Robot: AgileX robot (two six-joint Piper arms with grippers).
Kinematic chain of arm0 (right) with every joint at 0, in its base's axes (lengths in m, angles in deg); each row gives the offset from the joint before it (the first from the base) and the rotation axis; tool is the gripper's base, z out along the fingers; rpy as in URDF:
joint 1: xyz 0 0 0.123 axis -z
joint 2: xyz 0 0 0 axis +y
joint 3: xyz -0.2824 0 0.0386 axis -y
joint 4: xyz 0.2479 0 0.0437 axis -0.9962 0 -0.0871
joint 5: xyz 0 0 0 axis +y
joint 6: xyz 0.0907 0 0.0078 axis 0.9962 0 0.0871
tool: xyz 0 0 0 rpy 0 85 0
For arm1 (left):
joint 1: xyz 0 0 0.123 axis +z
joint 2: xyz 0 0 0 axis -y
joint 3: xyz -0.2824 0 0.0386 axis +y
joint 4: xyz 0.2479 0 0.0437 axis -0.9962 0 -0.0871
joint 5: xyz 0 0 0 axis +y
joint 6: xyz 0.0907 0 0.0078 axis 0.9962 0 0.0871
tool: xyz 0 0 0 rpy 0 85 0
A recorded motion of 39 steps. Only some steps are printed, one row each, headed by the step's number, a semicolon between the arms.
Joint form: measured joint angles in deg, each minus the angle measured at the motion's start. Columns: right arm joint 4, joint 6, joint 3, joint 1, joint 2, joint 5; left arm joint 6, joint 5, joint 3, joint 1, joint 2, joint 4.
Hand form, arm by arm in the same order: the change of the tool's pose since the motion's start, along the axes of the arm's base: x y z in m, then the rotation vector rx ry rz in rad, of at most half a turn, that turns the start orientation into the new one. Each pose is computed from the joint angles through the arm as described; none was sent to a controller.
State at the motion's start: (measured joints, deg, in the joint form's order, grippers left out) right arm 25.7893 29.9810 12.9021 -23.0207 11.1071 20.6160; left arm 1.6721 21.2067 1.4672 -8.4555 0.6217 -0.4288
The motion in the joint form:
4: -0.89 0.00 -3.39 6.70 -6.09 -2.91; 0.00 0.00 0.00 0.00 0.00 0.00
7: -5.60 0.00 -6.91 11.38 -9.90 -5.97; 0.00 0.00 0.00 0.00 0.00 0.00
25: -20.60 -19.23 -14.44 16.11 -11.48 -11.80; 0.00 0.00 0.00 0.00 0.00 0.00
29: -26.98 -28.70 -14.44 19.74 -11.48 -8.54; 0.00 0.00 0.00 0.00 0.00 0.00
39: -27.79 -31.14 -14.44 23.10 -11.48 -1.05; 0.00 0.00 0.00 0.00 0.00 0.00
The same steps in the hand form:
4: -0.0086 -0.0081 -0.0095 0.0429 -0.0835 -0.0931; 0.0000 0.0000 0.0000 0.0000 0.0000 0.0000
7: -0.0122 -0.0097 -0.0227 0.1309 -0.1144 -0.1437; 0.0000 0.0000 0.0000 0.0000 0.0000 0.0000
25: -0.0085 -0.0069 -0.0576 0.0508 -0.1121 -0.1423; 0.0000 0.0000 0.0000 0.0000 0.0000 0.0000
29: -0.0090 -0.0088 -0.0628 -0.0129 -0.0645 -0.1790; 0.0000 0.0000 0.0000 0.0000 0.0000 0.0000
39: -0.0114 -0.0114 -0.0744 -0.0573 0.0622 -0.2218; 0.0000 0.0000 0.0000 0.0000 0.0000 0.0000

